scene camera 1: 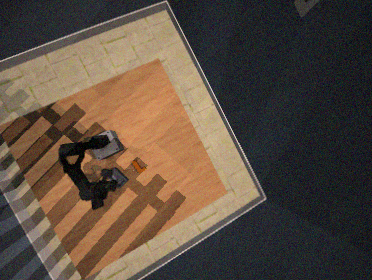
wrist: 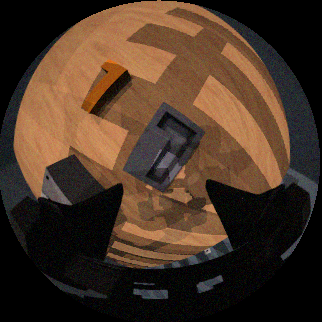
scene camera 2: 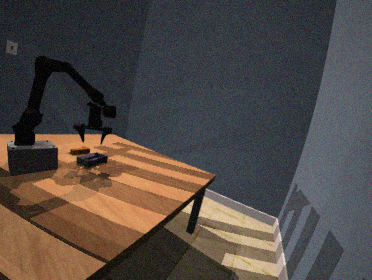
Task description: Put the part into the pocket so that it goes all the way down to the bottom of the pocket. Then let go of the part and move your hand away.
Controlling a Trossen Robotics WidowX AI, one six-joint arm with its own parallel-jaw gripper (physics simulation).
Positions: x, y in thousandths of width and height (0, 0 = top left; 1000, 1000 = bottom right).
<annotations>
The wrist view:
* my gripper: 514, 579
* orange L-shaped block: 362, 231, on the table
</annotations>
